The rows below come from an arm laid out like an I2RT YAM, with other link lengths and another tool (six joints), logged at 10 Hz.
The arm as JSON. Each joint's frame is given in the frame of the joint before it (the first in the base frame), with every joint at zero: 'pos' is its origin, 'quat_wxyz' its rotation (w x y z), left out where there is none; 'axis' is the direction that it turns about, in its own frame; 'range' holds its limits. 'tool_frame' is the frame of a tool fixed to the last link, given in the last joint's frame.
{
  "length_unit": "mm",
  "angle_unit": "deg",
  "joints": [
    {
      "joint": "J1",
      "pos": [
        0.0,
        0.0,
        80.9
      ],
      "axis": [
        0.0,
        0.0,
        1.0
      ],
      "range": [
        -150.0,
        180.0
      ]
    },
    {
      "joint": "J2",
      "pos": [
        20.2,
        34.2,
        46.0
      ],
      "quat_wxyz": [
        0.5,
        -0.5,
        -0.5,
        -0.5
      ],
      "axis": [
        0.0,
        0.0,
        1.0
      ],
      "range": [
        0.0,
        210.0
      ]
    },
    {
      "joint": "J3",
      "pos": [
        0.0,
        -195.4,
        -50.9
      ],
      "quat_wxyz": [
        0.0,
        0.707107,
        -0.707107,
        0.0
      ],
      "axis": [
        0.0,
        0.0,
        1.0
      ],
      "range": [
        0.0,
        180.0
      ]
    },
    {
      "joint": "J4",
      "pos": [
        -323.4,
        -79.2,
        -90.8
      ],
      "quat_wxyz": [
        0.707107,
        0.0,
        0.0,
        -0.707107
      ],
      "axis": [
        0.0,
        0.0,
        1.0
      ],
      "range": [
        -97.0,
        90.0
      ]
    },
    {
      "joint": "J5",
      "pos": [
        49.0,
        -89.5,
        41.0
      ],
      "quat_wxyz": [
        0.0,
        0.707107,
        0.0,
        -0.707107
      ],
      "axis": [
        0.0,
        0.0,
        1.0
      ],
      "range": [
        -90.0,
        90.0
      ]
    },
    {
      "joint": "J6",
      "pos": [
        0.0,
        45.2,
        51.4
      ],
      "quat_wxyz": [
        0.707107,
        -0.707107,
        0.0,
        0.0
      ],
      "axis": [
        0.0,
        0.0,
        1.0
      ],
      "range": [
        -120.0,
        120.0
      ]
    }
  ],
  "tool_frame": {
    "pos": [
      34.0,
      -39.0,
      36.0
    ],
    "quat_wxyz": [
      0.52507,
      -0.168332,
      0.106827,
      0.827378
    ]
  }
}
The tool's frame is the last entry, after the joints.
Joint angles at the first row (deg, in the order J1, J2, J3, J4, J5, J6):
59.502, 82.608, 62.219, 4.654, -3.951, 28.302
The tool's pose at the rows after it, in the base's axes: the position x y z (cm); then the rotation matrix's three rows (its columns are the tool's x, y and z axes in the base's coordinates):
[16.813 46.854 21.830], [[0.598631 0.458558 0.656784], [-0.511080 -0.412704 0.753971], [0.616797 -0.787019 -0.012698]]
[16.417 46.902 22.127], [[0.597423 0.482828 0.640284], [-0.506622 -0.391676 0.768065], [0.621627 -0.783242 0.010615]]
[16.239 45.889 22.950], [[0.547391 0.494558 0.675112], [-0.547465 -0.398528 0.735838], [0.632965 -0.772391 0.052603]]
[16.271 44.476 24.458], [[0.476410 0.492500 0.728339], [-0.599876 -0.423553 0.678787], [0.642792 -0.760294 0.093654]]
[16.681 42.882 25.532], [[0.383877 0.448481 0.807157], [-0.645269 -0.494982 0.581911], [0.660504 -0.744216 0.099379]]
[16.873 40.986 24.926], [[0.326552 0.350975 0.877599], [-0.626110 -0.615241 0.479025], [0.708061 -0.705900 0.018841]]
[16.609 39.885 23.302], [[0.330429 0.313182 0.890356], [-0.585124 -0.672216 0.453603], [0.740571 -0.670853 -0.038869]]
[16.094 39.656 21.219], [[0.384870 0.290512 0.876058], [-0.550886 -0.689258 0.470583], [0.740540 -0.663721 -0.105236]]
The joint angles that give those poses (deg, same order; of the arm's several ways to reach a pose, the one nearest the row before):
59.677, 85.862, 65.033, 6.062, -7.543, 27.249
60.029, 85.436, 64.693, 7.118, -8.264, 26.457
60.117, 80.961, 61.181, 8.259, -5.203, 25.753
60.029, 75.161, 57.926, 7.740, -0.556, 25.138
59.941, 69.708, 55.553, 4.496, 6.815, 24.962
59.941, 65.573, 54.320, -4.262, 14.202, 25.659
59.855, 63.636, 52.219, -8.335, 15.818, 25.576
59.853, 63.982, 50.455, -9.927, 13.984, 26.803

